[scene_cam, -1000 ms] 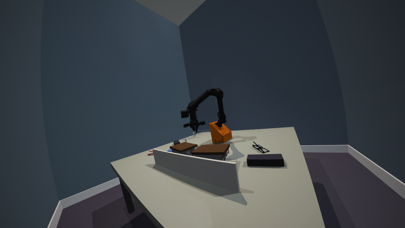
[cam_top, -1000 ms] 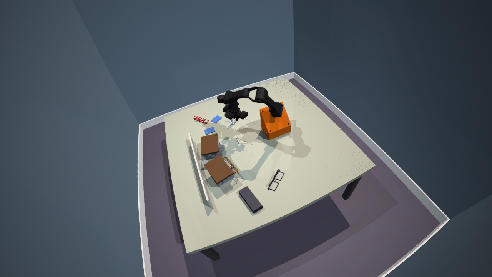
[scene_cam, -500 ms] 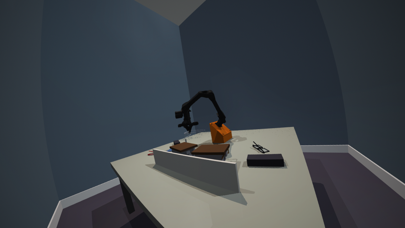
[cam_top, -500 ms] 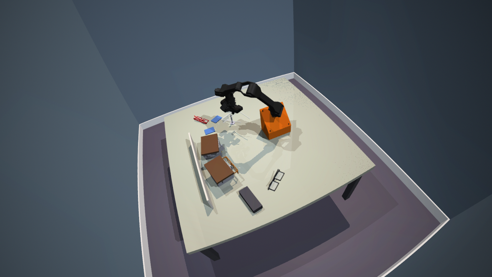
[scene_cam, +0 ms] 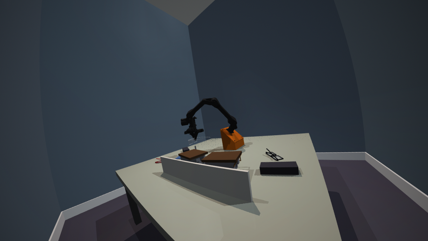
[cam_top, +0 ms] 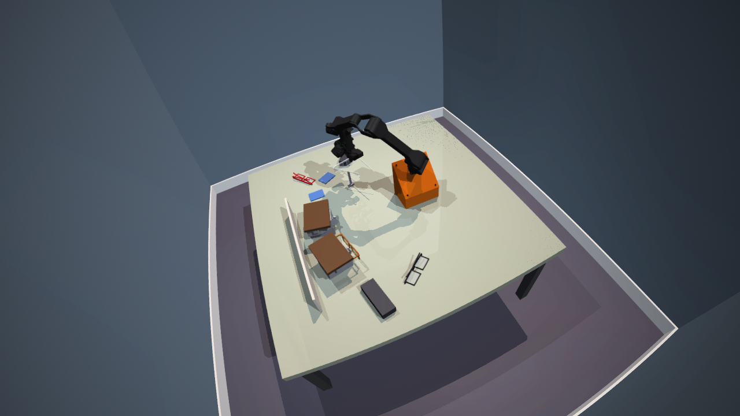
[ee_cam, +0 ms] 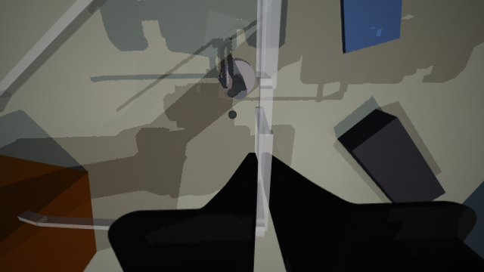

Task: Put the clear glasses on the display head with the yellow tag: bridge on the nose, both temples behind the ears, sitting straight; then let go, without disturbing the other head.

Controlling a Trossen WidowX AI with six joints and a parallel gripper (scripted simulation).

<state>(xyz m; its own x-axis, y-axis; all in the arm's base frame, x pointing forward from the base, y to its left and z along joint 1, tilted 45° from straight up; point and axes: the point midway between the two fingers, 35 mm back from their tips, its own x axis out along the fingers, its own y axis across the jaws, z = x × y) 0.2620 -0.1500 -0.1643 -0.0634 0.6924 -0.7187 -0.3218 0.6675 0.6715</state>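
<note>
The grey peg stand is 10 cm below my gripper tip, 3 cm ahead of it and 2 cm to the left of it. Round my gripper tip: white panel (39 cm to the left, 36 cm ahead, 7 cm below).
</note>
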